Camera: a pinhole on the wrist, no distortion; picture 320 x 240 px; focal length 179.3 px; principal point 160.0 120.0 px. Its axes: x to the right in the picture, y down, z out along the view. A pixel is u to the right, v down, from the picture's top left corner.
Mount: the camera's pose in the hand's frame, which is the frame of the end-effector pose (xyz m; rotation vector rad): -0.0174 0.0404 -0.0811 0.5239 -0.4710 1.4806
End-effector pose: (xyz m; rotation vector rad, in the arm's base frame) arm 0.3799 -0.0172 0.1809 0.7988 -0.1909 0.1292
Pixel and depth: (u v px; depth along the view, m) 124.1 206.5 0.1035
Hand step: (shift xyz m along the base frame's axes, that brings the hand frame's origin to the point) -0.0563 -0.0224 -0.0458
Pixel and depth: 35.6 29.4 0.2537
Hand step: 0.1524 -0.1803 -0.1454
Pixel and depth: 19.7 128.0 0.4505
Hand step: 0.0459 -0.4064 -0.3169
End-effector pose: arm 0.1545 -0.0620 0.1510 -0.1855 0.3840 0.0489
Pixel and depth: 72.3 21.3 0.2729
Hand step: 0.1618 -0.2166 0.0371
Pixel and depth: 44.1 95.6 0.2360
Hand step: 0.0371 -0.2161 0.0477
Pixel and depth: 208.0 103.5 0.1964
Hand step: 0.0488 -0.0138 0.1008
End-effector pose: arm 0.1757 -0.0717 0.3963 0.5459 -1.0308 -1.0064
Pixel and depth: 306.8 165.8 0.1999
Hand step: -0.1458 0.0881 0.0956
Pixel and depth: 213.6 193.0 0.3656
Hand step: -0.3134 0.1151 -0.0100
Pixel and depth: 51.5 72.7 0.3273
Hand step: -0.1768 -0.2023 -0.1884
